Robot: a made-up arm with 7 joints. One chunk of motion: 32 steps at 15 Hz.
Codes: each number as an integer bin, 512 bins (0 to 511) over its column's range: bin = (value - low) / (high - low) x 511, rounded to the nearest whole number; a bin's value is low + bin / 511 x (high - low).
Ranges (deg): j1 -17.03..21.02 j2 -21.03..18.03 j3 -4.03..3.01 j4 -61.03..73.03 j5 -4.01..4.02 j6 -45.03..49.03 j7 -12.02..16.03
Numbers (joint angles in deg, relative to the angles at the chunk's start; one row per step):
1: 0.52 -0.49 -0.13 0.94 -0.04 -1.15 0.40
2: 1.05 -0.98 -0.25 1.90 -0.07 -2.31 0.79
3: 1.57 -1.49 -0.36 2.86 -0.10 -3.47 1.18
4: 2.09 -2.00 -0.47 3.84 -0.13 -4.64 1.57
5: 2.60 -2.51 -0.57 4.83 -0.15 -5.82 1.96
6: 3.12 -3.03 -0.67 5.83 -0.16 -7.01 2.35
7: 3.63 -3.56 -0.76 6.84 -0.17 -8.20 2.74
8: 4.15 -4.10 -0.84 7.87 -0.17 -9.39 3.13
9: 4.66 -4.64 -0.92 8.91 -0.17 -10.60 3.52
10: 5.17 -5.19 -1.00 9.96 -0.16 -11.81 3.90
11: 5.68 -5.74 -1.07 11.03 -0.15 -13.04 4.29
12: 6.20 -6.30 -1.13 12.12 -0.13 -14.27 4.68
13: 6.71 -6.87 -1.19 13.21 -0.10 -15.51 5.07
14: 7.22 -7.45 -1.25 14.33 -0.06 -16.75 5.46
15: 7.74 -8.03 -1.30 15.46 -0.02 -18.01 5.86
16: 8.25 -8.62 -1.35 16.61 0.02 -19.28 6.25
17: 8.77 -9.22 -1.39 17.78 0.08 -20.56 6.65
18: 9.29 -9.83 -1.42 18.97 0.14 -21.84 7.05
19: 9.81 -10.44 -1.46 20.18 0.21 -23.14 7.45
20: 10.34 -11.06 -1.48 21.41 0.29 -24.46 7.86
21: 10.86 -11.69 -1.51 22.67 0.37 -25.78 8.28
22: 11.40 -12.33 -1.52 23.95 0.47 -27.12 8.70
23: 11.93 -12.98 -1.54 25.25 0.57 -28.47 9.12
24: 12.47 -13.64 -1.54 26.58 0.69 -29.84 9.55
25: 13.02 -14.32 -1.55 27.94 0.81 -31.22 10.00
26: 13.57 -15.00 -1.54 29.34 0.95 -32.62 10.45
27: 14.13 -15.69 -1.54 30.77 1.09 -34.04 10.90
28: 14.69 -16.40 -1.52 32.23 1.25 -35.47 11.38
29: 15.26 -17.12 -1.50 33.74 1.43 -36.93 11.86
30: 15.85 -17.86 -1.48 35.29 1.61 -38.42 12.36
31: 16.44 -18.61 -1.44 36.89 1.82 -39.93 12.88
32: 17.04 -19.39 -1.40 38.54 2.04 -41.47 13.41
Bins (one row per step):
1: 236 269 283 236 253 238 226
2: 243 262 274 240 251 232 233
3: 250 256 266 244 249 226 240
4: 257 249 258 247 247 219 248
5: 264 242 251 251 246 213 255
6: 271 235 244 255 245 207 262
7: 277 229 237 259 244 200 269
8: 284 221 232 263 244 194 276
9: 291 214 226 267 244 187 283
10: 298 207 220 271 245 180 290
11: 305 200 215 275 246 174 297
12: 312 193 210 279 247 167 304
13: 319 185 206 283 249 160 311
14: 326 178 202 287 251 154 318
15: 333 170 198 292 254 147 326
16: 340 162 195 296 256 140 333
17: 346 155 192 300 260 133 340
18: 353 147 189 305 264 126 347
19: 360 139 187 310 269 119 355
20: 368 130 185 314 274 112 362
21: 375 122 183 319 279 105 370
22: 382 114 182 324 285 97 377
23: 389 105 181 329 291 90 385
24: 396 97 181 334 299 83 393
25: 404 88 180 339 307 75 401
26: 411 79 181 344 316 67 409
27: 418 70 181 350 325 60 418
28: 426 61 182 355 335 52 426
29: 434 51 184 361 346 44 435
30: 442 41 185 367 358 36 444
31: 449 32 188 373 371 28 454
32: 458 21 191 380 385 19 463

